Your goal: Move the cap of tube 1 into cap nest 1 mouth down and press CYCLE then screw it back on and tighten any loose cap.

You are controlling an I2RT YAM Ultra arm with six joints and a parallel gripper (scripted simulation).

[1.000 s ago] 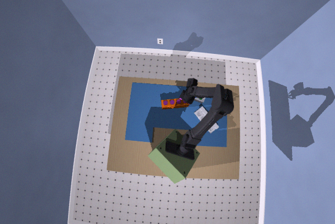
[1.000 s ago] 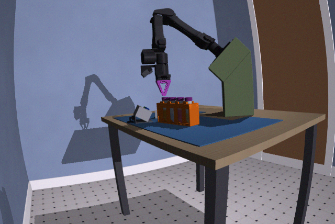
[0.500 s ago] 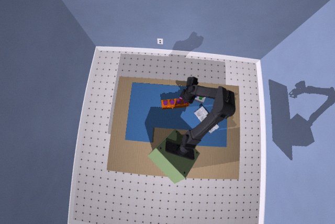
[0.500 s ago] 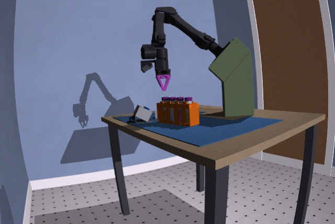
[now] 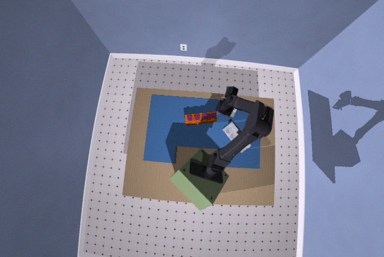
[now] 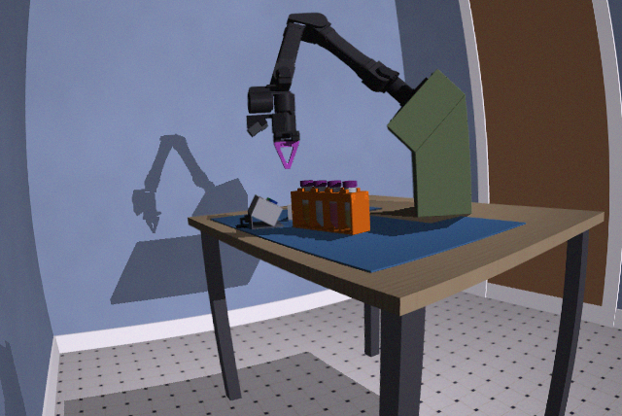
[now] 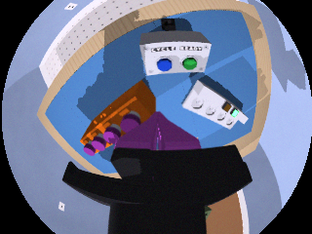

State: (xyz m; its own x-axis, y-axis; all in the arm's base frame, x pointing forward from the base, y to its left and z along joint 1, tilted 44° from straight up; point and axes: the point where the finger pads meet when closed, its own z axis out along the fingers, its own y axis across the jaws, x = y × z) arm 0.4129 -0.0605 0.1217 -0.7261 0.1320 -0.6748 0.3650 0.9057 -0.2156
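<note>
Now: hand 2 cm short of the green key READY, 7 cm to the left of it and 10 cm above it. The rest, counted from my hand: blue key CYCLE 3 cm ahead, 3 cm to the right, 10 cm below; then grey key box 4 cm ahead, 5 cm to the right, 11 cm below.
</note>
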